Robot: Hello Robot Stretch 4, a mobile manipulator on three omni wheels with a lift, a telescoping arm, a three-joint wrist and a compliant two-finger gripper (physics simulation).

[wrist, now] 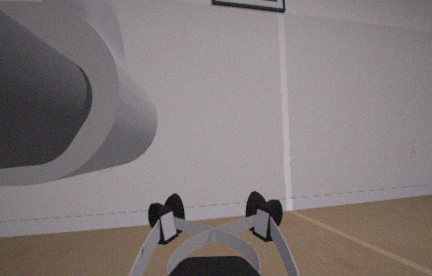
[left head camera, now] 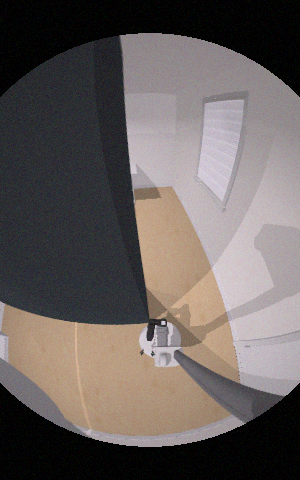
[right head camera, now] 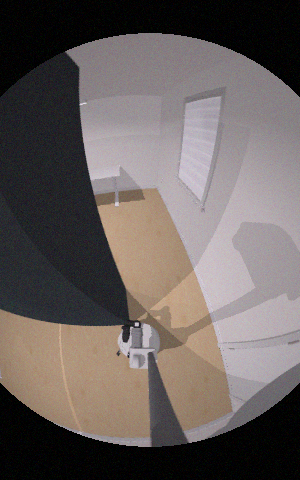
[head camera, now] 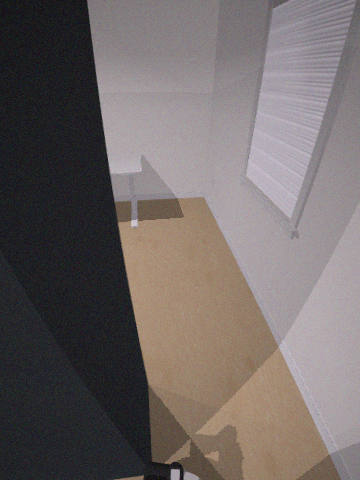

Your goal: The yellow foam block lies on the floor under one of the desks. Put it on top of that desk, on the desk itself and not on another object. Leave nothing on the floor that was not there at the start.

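Observation:
A white desk (head camera: pixel 126 165) (right head camera: pixel 106 173) with a pale leg stands by the far wall, partly hidden behind a dark partition. A small part of it also shows in the left head camera view (left head camera: pixel 133 169). The yellow foam block does not show in these views. My gripper (wrist: pixel 215 208) is open, its two black-padded fingertips apart with nothing between them. In the wrist view it faces a pale wall above the floor. It is far from the desk.
A tall dark partition (head camera: pixel 60 200) (left head camera: pixel 60 190) (right head camera: pixel 45 200) stands close on the left. A wall with a blind-covered window (head camera: pixel 300 100) (left head camera: pixel 220 147) (right head camera: pixel 200 145) runs along the right. Wooden floor (head camera: pixel 200 300) stretches between them toward the desk.

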